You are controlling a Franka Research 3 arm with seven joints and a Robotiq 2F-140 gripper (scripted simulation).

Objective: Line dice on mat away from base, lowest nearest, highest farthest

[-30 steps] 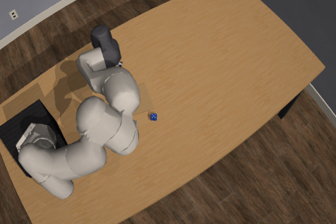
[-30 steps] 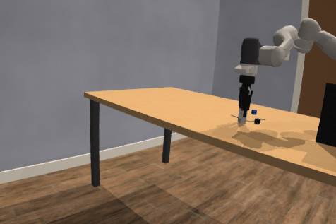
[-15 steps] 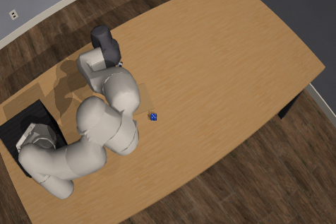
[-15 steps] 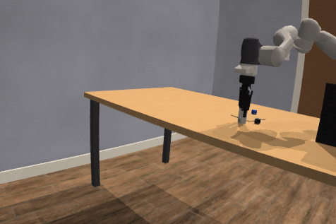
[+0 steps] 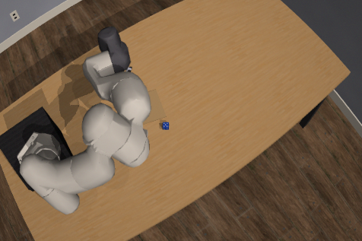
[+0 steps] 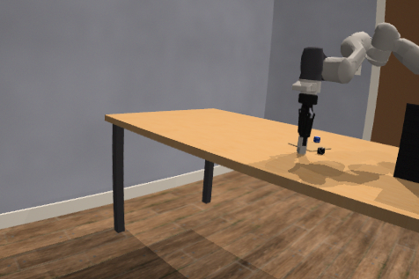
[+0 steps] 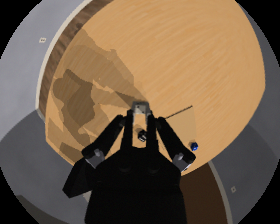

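My hand is 2 cm above the white die. From my hand the other things lie so: thin tan mat 2 cm ahead, 15 cm to the right, 3 cm below; then black die 6 cm behind, 7 cm to the right, 2 cm below; then blue die 3 cm ahead, 28 cm to the right, 2 cm below.
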